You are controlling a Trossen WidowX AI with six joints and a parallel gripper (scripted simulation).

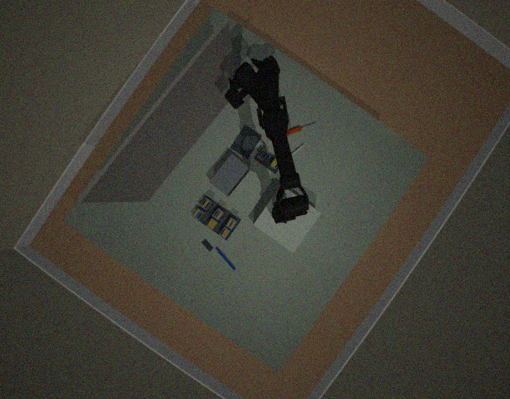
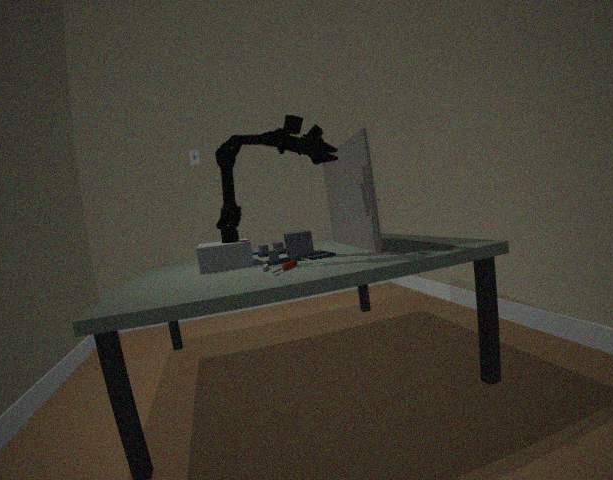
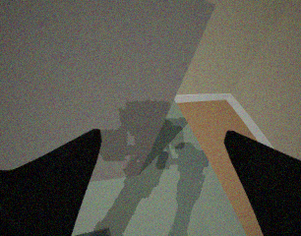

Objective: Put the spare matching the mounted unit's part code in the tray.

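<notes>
Now: gripper tip 480 mm to the right of the grey spare module, 330 mm above it and 30 mm past it. The rest, counted from my gripper tip: grey mounted unit (330 mm to the left, 320 mm below, 70 mm behind); white cable tie bundle (370 mm below, 310 mm behind, 70 mm to the left); upright panel (260 mm to the left, 160 mm ahead, 150 mm below).
</notes>
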